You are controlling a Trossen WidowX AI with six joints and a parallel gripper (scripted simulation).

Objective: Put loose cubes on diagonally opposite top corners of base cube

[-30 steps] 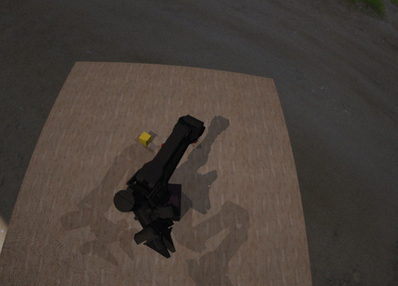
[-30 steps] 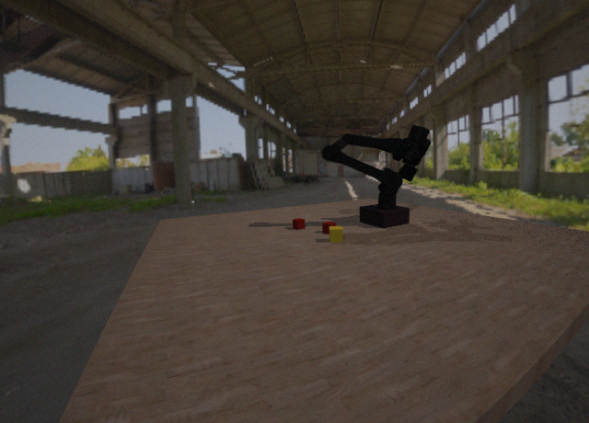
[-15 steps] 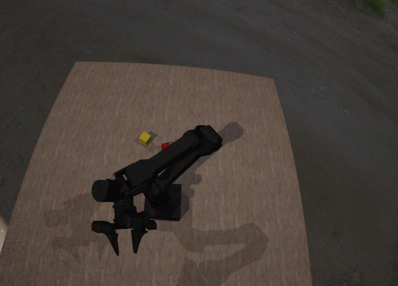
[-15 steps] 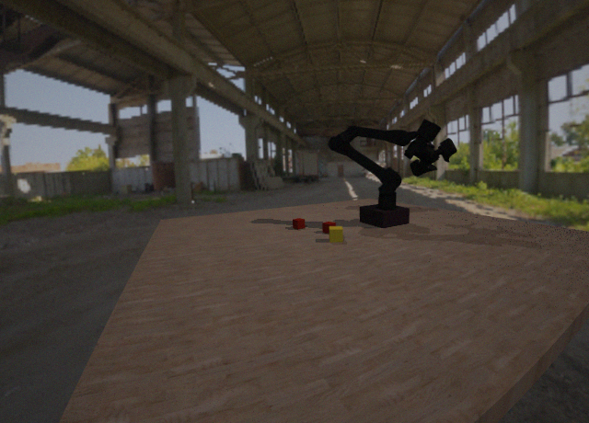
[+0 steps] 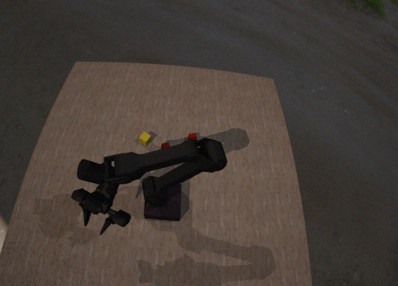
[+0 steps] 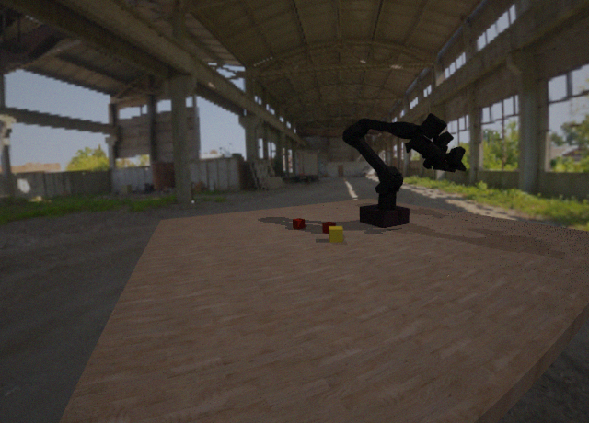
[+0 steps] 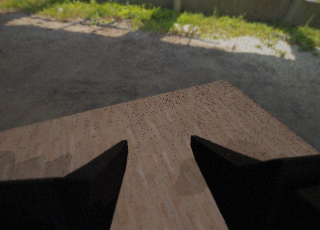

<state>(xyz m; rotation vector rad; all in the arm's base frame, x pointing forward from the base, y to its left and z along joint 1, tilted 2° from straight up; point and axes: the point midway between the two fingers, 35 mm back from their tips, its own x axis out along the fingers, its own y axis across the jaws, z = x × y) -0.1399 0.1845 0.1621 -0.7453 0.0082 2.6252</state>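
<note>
My gripper tip is 460 mm short of the yellow cube, 130 mm to the left of it and 180 mm above it.
</note>
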